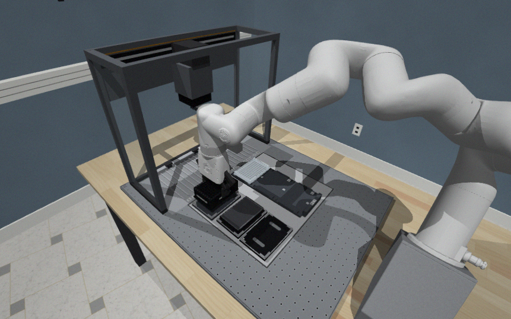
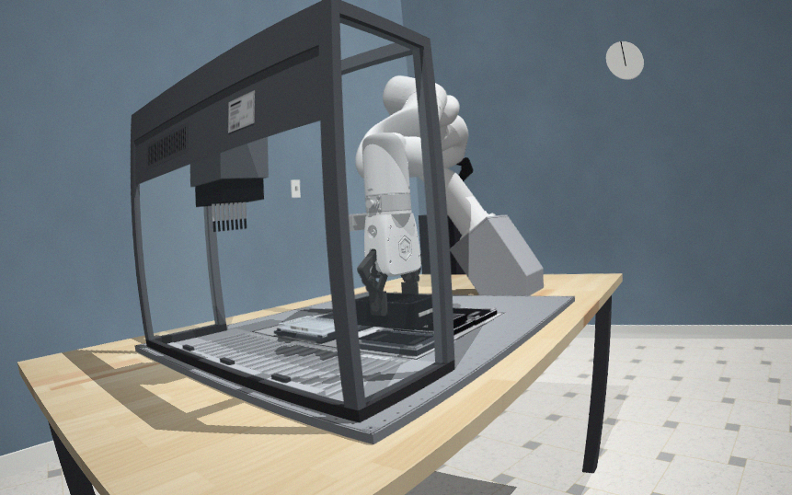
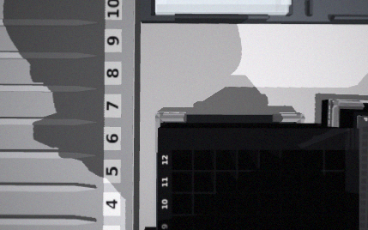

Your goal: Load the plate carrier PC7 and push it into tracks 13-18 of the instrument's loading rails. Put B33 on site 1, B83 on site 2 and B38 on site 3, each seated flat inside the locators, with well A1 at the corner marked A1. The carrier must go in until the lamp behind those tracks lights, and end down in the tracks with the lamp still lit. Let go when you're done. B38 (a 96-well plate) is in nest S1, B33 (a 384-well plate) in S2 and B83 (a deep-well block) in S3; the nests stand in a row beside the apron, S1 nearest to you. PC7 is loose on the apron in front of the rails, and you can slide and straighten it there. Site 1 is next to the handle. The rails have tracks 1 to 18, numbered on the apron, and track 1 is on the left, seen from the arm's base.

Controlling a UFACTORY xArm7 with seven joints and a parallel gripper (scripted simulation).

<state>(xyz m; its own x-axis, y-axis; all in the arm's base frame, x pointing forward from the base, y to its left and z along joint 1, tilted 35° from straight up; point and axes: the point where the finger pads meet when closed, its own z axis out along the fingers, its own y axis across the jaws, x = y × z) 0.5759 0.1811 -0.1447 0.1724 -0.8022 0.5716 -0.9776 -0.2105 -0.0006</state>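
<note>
My gripper is now 210 mm to the left of the carrier PC7, 70 mm past it and 60 mm above it. Round my hand: 96-well plate B38: 190 mm to the right, 60 mm below, 40 mm ahead; nest S3: 70 mm below; white corner mark: 140 mm behind, 100 mm to the right, 60 mm below.
</note>
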